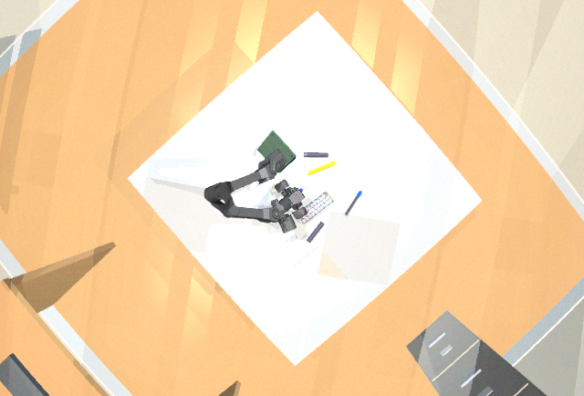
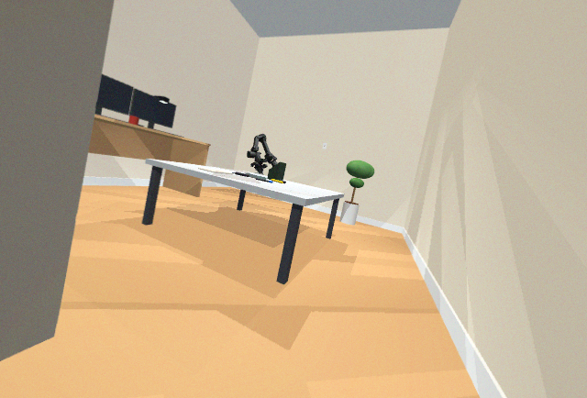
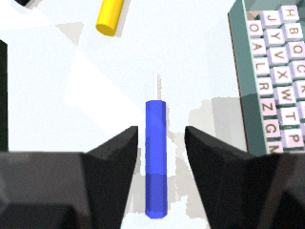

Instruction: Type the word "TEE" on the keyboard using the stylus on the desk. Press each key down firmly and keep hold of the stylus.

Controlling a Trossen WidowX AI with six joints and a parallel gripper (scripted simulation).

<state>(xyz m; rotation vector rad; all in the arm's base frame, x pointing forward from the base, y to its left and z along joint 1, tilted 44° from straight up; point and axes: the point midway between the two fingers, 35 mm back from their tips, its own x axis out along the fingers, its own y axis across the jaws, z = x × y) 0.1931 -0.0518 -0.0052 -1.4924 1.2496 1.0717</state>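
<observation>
The blue stylus lies 40 mm below my gripper tip and 10 mm to the left of it. The rest, counted from my gripper tip: yellow rod (170 mm to the left, 40 mm behind, 30 mm below); stylus tip (50 mm to the left, 40 mm below); tan sheet (400 mm ahead, 130 mm to the right, 40 mm below).
</observation>
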